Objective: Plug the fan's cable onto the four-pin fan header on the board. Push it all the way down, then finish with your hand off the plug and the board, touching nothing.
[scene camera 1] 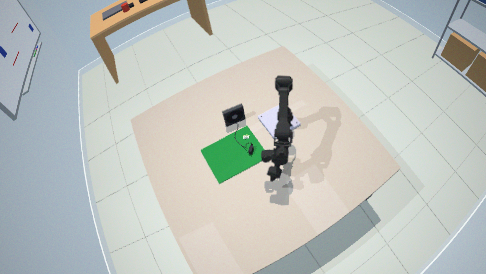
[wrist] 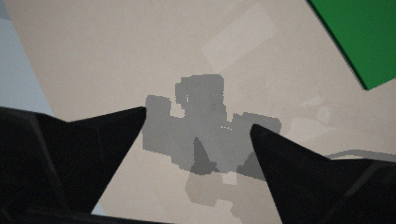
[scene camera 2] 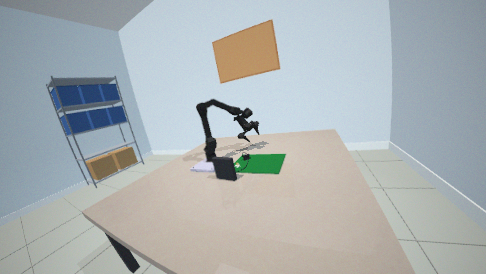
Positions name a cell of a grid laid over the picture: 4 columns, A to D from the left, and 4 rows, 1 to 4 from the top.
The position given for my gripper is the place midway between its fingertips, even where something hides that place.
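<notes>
My gripper (wrist: C3) is open and it's holding nothing. There's a green board (scene camera 1: B3) here too, and you'd also find the green board (scene camera 2: C3) in that second spot.
</notes>
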